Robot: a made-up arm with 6 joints. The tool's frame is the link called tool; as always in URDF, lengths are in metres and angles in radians. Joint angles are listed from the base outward. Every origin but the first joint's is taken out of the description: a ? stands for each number. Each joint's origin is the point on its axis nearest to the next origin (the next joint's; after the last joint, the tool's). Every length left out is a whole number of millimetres.
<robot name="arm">
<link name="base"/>
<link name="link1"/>
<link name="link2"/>
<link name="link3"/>
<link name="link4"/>
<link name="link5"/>
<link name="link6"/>
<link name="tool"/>
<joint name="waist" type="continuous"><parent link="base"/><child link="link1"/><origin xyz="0.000 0.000 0.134" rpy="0.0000 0.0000 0.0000"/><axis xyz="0 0 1"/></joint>
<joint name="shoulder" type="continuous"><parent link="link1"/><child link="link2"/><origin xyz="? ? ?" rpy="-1.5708 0.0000 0.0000"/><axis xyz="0 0 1"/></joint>
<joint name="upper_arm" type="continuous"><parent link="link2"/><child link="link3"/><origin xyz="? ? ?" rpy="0.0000 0.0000 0.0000"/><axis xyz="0 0 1"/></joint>
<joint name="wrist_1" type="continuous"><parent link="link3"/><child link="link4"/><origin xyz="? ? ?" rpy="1.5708 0.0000 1.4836"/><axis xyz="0 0 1"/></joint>
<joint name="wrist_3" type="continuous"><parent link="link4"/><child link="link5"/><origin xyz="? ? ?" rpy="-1.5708 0.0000 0.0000"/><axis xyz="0 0 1"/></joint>
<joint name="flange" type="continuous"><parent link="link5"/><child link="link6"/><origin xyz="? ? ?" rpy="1.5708 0.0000 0.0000"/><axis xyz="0 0 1"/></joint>
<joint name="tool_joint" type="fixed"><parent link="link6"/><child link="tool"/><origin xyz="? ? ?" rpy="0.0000 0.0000 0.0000"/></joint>
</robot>
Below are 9 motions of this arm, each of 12 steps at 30 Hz.
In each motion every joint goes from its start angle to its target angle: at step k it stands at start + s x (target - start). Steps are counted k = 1, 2, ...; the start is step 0. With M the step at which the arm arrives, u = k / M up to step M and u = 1 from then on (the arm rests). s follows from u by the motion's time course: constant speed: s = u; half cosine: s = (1 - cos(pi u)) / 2; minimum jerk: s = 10 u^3 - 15 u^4 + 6 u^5.
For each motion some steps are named. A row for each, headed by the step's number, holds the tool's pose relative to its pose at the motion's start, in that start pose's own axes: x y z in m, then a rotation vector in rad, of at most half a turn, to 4 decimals.
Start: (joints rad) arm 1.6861 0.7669 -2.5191 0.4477 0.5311 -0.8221
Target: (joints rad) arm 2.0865 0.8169 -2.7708 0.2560 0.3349 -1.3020
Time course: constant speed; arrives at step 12
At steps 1, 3, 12:
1: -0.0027 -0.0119 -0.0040 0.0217 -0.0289 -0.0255
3: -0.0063 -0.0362 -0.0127 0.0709 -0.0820 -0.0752
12: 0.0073 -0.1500 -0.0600 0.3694 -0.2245 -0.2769

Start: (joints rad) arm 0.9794 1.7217 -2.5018 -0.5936 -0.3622 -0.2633
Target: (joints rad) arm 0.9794 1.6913 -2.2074 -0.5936 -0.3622 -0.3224
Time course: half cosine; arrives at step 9
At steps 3, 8, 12:
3: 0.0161 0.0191 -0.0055 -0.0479 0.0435 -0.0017
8: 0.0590 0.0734 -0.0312 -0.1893 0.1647 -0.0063
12: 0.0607 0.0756 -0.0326 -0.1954 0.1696 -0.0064

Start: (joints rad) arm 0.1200 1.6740 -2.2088 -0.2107 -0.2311 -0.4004
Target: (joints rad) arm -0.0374 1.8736 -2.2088 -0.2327 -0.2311 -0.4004
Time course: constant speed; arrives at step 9
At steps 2, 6, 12:
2: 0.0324 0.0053 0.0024 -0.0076 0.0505 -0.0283
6: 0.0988 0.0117 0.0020 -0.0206 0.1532 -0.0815
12: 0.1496 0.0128 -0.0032 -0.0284 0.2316 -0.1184

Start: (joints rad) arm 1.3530 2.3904 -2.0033 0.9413 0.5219 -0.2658
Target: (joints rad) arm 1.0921 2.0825 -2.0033 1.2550 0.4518 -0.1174
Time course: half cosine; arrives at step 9
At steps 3, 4, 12:
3: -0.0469 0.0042 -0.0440 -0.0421 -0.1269 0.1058
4: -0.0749 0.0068 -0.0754 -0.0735 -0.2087 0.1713
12: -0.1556 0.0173 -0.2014 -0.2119 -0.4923 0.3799

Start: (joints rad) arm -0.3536 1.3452 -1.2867 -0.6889 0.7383 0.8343
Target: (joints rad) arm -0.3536 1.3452 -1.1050 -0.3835 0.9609 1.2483
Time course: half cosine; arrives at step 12
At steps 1, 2, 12:
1: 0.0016 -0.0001 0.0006 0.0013 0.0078 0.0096
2: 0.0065 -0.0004 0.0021 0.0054 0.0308 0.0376
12: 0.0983 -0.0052 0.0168 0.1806 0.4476 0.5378

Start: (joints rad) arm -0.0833 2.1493 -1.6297 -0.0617 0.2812 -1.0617
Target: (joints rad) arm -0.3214 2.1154 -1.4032 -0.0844 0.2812 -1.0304
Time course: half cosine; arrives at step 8
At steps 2, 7, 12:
2: 0.0225 0.0020 0.0016 -0.0140 0.0367 0.0241
7: 0.1426 0.0255 -0.0041 -0.0960 0.2304 0.1708
12: 0.1479 0.0271 -0.0049 -0.1000 0.2390 0.1781

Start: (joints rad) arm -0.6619 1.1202 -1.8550 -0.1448 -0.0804 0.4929
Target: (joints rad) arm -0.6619 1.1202 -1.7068 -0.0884 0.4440 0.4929
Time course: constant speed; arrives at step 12
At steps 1, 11, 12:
1: 0.0091 -0.0040 -0.0002 0.0252 0.0500 0.0048
11: 0.0970 -0.0404 -0.0232 0.2696 0.5538 0.0491
12: 0.1051 -0.0435 -0.0274 0.2934 0.6046 0.0532

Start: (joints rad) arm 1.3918 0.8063 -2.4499 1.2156 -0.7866 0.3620
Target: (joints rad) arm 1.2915 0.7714 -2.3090 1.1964 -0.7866 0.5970
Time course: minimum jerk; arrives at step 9
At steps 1, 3, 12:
1: 0.0002 -0.0002 -0.0003 0.0000 0.0006 0.0010
3: 0.0041 -0.0045 -0.0049 0.0007 0.0113 0.0178
12: 0.0165 -0.0224 -0.0234 0.0069 0.0502 0.0836

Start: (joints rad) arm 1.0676 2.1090 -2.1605 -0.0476 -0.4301 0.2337
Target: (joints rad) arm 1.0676 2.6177 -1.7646 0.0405 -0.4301 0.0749
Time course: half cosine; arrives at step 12
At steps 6, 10, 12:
6: 0.2310 -0.0451 -0.0728 0.0946 0.4422 -0.0339
10: 0.3901 -0.0748 -0.2028 0.1611 0.8291 -0.0667
12: 0.4100 -0.0784 -0.2272 0.1700 0.8893 -0.0719

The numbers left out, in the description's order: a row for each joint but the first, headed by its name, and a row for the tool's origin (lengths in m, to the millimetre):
shoulder: 0.000 0.000 0.000
upper_arm: -0.278 -0.038 0.000
wrist_1: 0.308 -0.054 0.000
wrist_3: 0.000 0.000 0.000
flange: 0.001 -0.109 0.000
tool: 0.000 0.000 0.000

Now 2 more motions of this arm.
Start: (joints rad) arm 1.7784 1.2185 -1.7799 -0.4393 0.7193 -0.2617
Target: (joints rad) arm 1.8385 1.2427 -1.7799 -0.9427 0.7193 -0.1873
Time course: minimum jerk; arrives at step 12
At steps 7, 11, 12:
7: -0.0008 -0.0103 0.0036 0.1710 0.0364 -0.2043
11: -0.0038 -0.0154 0.0040 0.2621 0.0475 -0.3112
12: -0.0038 -0.0155 0.0040 0.2635 0.0476 -0.3128

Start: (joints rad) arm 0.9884 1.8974 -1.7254 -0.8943 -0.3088 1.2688
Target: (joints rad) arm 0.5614 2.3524 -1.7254 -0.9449 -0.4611 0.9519
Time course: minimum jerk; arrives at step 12
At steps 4, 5, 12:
4: 0.0295 -0.0671 0.0044 0.0857 0.0490 -0.0591
5: 0.0490 -0.1113 0.0020 0.1393 0.0830 -0.0924
12: 0.1469 -0.3121 -0.0644 0.3689 0.2592 -0.1946

